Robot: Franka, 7 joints.
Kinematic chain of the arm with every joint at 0, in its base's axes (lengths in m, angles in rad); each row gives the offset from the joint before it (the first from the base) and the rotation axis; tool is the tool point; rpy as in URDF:
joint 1: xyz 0 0 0.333 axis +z
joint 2: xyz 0 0 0 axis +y
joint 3: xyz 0 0 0.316 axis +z
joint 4: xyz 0.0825 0 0 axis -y
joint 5: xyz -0.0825 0 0.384 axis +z
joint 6: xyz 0 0 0 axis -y
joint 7: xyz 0.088 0 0 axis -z
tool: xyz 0 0 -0.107 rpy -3.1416 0 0
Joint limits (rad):
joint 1: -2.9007..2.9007
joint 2: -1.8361..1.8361
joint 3: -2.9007..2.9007
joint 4: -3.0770..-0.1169
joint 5: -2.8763..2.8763
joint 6: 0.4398..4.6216
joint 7: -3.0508..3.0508
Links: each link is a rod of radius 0.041 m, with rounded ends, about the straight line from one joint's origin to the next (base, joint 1, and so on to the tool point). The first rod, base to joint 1, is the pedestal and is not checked.
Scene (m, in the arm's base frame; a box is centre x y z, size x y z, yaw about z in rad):
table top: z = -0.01
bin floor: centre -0.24 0.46 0 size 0.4 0.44 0.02 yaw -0.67
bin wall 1: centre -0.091 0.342 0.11 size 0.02 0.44 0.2 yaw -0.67
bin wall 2: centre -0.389 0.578 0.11 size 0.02 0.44 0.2 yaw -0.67
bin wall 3: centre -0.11 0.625 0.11 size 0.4 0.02 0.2 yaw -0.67
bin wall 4: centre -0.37 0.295 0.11 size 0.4 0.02 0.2 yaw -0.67
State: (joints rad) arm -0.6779 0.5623 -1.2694 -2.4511 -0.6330 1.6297 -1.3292
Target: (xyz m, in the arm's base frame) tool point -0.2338 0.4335 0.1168
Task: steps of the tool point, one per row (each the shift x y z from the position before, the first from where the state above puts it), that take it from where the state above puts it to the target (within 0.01 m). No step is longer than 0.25 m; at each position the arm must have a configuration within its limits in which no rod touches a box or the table.
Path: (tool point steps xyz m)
1: -0.1169 0.0827 0.0621
2: -0.0813 0.1460 0.0422
3: -0.0160 0.1853 0.0149
4: 0.0650 0.1873 -0.0140
5: 0.1424 0.1474 -0.0388
6: -0.0009 0.0121 -0.1019
7: 0.0009 -0.0121 -0.1058

